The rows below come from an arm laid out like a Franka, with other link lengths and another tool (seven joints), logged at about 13 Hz.
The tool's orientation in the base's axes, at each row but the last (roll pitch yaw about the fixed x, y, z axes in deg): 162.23 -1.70 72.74; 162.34 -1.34 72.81; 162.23 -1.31 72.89; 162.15 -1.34 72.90; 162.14 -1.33 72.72; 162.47 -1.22 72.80; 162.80 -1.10 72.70; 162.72 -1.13 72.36; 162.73 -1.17 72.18; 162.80 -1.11 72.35; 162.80 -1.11 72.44; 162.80 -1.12 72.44
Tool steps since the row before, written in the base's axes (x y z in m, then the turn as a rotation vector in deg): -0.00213 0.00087 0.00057 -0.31 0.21 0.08; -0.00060 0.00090 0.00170 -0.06 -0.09 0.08; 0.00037 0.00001 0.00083 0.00 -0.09 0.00; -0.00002 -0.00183 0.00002 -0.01 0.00 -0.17; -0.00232 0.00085 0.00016 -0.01 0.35 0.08; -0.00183 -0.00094 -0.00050 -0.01 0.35 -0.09; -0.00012 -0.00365 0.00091 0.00 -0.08 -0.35; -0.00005 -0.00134 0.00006 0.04 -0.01 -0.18; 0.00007 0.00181 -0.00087 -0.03 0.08 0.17; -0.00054 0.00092 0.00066 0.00 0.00 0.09; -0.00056 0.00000 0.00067 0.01 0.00 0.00; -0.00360 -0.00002 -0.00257 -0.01 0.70 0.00
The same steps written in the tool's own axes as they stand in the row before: 0.00022 -0.00201 -0.00124 0.11 -0.32 -0.18; 0.00072 -0.00029 -0.00186 -0.10 0.00 -0.09; 0.00014 0.00059 -0.00068 -0.09 0.03 0.01; -0.00175 0.00051 0.00010 -0.01 -0.06 0.16; 0.00013 -0.00230 -0.00091 0.33 -0.09 -0.10; -0.00145 -0.00154 0.00000 0.33 -0.14 0.06; -0.00350 0.00122 -0.00065 -0.08 -0.08 0.34; -0.00129 0.00037 0.00002 0.00 -0.01 0.18; 0.00173 -0.00073 0.00072 0.07 0.00 -0.18; 0.00073 -0.00057 -0.00085 0.00 0.03 -0.09; -0.00016 -0.00031 -0.00080 0.00 0.01 0.00; -0.00116 -0.00403 0.00142 0.66 -0.21 -0.05
